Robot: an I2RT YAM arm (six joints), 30 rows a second.
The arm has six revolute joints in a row. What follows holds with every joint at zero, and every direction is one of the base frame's.
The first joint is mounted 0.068 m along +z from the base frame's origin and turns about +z.
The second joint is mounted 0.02 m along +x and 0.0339 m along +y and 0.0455 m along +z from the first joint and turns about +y.
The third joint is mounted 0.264 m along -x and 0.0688 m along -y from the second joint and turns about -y.
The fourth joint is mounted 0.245 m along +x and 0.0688 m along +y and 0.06 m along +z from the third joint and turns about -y.
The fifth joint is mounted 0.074 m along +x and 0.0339 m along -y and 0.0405 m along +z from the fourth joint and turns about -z.
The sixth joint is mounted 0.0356 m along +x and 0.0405 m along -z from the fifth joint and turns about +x.
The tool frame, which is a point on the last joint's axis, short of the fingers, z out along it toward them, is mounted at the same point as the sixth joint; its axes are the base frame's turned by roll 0, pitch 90 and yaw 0 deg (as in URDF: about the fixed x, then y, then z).
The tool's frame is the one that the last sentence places.
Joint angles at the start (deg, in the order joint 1, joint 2, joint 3, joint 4, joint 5, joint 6):
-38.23, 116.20, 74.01, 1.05, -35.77, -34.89
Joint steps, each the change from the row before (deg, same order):
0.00, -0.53, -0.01, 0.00, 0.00, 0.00
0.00, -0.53, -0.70, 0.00, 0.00, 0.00
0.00, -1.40, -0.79, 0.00, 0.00, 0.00
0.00, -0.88, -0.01, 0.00, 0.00, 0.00
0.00, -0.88, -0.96, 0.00, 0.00, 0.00
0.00, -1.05, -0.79, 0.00, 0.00, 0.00
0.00, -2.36, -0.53, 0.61, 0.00, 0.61
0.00, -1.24, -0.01, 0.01, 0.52, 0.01
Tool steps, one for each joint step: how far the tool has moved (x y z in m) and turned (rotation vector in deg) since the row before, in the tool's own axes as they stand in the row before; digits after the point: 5 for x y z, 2 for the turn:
-0.00303, -0.00007, -0.00233, 0.24, -0.35, -0.30
0.00064, 0.00201, -0.00178, -0.08, 0.11, 0.10
-0.00383, 0.00218, -0.00552, 0.28, -0.41, -0.36
-0.00497, -0.00007, -0.00386, 0.40, -0.58, -0.51
0.00009, 0.00278, -0.00309, -0.04, 0.05, 0.05
-0.00170, 0.00228, -0.00394, 0.12, -0.17, -0.15
-0.01115, 0.00095, -0.00994, 1.12, -1.63, -0.82
-0.00669, -0.00026, -0.00538, 1.00, -0.54, -0.71

